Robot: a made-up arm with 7 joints.
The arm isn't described. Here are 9 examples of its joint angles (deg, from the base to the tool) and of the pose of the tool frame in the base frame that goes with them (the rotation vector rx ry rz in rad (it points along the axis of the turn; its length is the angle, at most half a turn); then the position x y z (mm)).
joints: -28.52 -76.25 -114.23 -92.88 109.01 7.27 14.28
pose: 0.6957 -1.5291 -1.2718 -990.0 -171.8 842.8
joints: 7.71 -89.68 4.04 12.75 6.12 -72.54 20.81
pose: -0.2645 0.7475 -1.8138 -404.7 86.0 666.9
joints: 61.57 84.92 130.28 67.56 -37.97 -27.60 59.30
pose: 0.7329 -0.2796 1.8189 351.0 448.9 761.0
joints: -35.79 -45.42 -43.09 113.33 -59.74 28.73 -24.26
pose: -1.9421 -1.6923 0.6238 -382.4 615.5 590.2
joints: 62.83 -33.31 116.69 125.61 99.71 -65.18 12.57
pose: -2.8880 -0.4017 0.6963 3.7 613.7 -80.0
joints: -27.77 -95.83 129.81 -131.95 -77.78 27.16 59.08
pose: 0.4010 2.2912 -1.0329 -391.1 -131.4 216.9
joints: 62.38 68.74 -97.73 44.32 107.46 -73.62 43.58
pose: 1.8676 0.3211 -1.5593 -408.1 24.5 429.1
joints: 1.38 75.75 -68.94 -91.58 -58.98 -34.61 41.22
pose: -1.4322 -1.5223 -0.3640 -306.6 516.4 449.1
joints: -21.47 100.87 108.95 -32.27 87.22 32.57 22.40
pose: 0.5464 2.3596 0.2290 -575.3 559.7 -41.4
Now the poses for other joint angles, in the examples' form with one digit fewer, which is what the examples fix.
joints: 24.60 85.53 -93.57 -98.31 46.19 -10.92 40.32
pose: -1.782 0.767 -1.484 411 60 591
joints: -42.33 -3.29 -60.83 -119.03 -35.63 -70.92 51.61
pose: 0.363 -2.021 -1.510 -533 253 510
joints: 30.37 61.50 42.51 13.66 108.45 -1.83 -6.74
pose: -0.665 -2.406 0.162 -537 871 909
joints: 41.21 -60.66 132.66 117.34 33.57 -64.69 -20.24
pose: -2.169 -0.502 1.690 -110 571 -8
